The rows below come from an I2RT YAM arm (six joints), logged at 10 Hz.
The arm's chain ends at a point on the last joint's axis. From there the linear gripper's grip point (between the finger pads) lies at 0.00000 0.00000 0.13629 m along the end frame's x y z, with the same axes.
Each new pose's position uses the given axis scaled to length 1; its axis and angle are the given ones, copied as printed.
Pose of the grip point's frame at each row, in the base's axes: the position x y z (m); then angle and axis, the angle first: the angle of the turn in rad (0 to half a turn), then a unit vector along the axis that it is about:
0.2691 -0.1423 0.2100 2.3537 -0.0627 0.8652 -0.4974
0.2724 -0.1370 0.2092 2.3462 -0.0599 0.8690 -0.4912
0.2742 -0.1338 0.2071 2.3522 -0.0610 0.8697 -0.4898
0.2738 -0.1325 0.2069 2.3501 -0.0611 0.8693 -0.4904
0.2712 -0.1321 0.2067 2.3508 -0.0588 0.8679 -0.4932
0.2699 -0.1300 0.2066 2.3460 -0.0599 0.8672 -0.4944
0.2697 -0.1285 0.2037 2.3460 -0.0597 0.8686 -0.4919
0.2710 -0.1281 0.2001 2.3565 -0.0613 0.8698 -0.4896
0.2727 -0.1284 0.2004 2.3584 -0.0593 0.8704 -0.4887
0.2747 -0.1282 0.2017 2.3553 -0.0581 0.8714 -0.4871
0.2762 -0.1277 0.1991 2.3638 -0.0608 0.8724 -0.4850
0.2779 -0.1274 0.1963 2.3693 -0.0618 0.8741 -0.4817
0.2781 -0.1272 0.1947 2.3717 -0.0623 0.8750 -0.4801
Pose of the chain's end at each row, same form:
0.1783 -0.0483 0.2486 2.3537 -0.0627 0.8652 -0.4974
0.1810 -0.0439 0.2487 2.3462 -0.0599 0.8690 -0.4912
0.1831 -0.0408 0.2474 2.3522 -0.0610 0.8697 -0.4898
0.1826 -0.0395 0.2469 2.3501 -0.0611 0.8693 -0.4904
0.1804 -0.0384 0.2461 2.3508 -0.0588 0.8679 -0.4932
0.1786 -0.0365 0.2454 2.3460 -0.0599 0.8672 -0.4944
0.1783 -0.0353 0.2430 2.3460 -0.0597 0.8686 -0.4919
0.1802 -0.0349 0.2407 2.3565 -0.0613 0.8698 -0.4896
0.1823 -0.0350 0.2414 2.3584 -0.0593 0.8704 -0.4887
0.1841 -0.0351 0.2428 2.3553 -0.0581 0.8714 -0.4871
0.1859 -0.0348 0.2413 2.3638 -0.0608 0.8724 -0.4850
0.1878 -0.0348 0.2396 2.3693 -0.0618 0.8741 -0.4817
0.1881 -0.0347 0.2386 2.3717 -0.0623 0.8750 -0.4801

